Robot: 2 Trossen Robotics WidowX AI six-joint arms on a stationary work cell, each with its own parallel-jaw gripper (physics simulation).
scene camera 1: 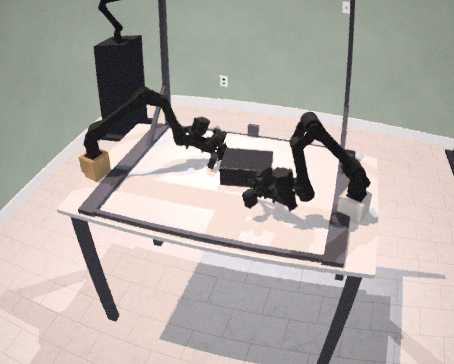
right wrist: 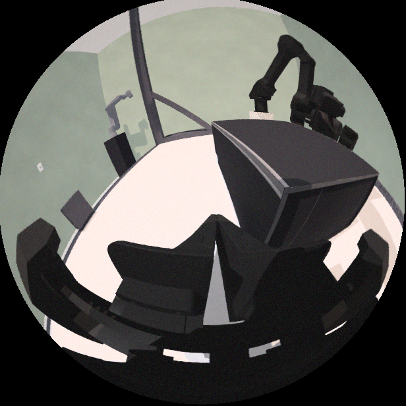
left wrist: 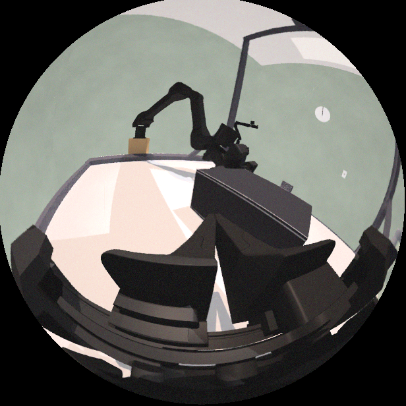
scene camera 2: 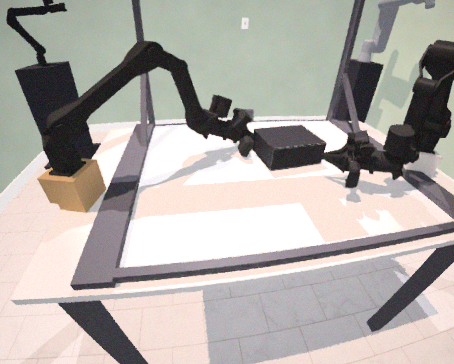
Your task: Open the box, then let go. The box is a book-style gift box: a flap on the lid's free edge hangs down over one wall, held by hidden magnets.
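Frame: origin at the left arm's base, x ahead, y left, z up, level; millimetres.
Seen in the pictures: left gripper, fingertip midpoint: (scene camera 1: 248,180) (scene camera 2: 320,155); left arm's base, origin of the base link: (scene camera 1: 356,195) (scene camera 2: 421,148); right arm's base, origin of the base link: (scene camera 1: 93,154) (scene camera 2: 68,168).
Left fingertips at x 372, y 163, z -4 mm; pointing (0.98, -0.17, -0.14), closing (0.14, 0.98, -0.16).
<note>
Offsets run from my left fingertips to a thing's middle. "pt": to the spot under its first point.
The black box {pt dx +87, dy -112, dz +0 mm} (scene camera 1: 247,159) (scene camera 2: 290,139) (left wrist: 255,195) (right wrist: 300,152) stands on the table with its lid down. In the right wrist view a pale double edge runs along the top of its back wall; whether there is a slight gap there I cannot tell. My right gripper (scene camera 1: 222,151) (scene camera 2: 253,143) (right wrist: 215,219) is shut and empty, low beside the box's left end near its back corner; whether it touches is unclear. My left gripper (scene camera 1: 253,176) (scene camera 2: 326,155) (left wrist: 213,218) is shut and empty, close to the box's front right corner. The flap cannot be clearly told apart.
A dark frame (scene camera 1: 200,235) (scene camera 2: 280,257) borders the table top, with uprights at the back corners. A small grey block {dx +269, dy -402, dz -48 mm} (scene camera 1: 253,130) (left wrist: 286,186) (right wrist: 77,210) stands behind the box at the table's back edge. The right arm's tan base block (scene camera 1: 95,165) (scene camera 2: 74,186) is at the left.
</note>
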